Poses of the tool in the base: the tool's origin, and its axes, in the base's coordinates. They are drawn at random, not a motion.
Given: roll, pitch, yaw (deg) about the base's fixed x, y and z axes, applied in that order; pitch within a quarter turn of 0, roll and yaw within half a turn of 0; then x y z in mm.
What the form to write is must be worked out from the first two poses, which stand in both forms.
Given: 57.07 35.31 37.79 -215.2 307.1 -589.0
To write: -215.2 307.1 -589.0 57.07 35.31 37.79
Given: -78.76 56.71 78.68 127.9 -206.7 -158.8
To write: 127.9 -206.7 -158.8 -78.76 56.71 78.68
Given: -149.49 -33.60 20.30 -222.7 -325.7 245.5
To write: -222.7 -325.7 245.5 -149.49 -33.60 20.30
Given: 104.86 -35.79 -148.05 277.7 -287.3 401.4
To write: 277.7 -287.3 401.4 104.86 -35.79 -148.05
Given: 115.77 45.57 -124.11 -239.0 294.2 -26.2
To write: -239.0 294.2 -26.2 115.77 45.57 -124.11
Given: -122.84 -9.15 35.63 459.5 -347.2 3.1
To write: 459.5 -347.2 3.1 -122.84 -9.15 35.63
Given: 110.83 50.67 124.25 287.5 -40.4 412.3
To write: 287.5 -40.4 412.3 110.83 50.67 124.25
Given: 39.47 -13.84 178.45 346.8 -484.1 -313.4
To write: 346.8 -484.1 -313.4 39.47 -13.84 178.45
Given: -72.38 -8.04 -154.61 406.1 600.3 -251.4
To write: 406.1 600.3 -251.4 -72.38 -8.04 -154.61
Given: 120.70 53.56 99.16 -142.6 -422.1 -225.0
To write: -142.6 -422.1 -225.0 120.70 53.56 99.16
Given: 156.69 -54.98 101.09 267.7 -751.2 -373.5
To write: 267.7 -751.2 -373.5 156.69 -54.98 101.09
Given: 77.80 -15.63 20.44 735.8 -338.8 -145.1
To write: 735.8 -338.8 -145.1 77.80 -15.63 20.44
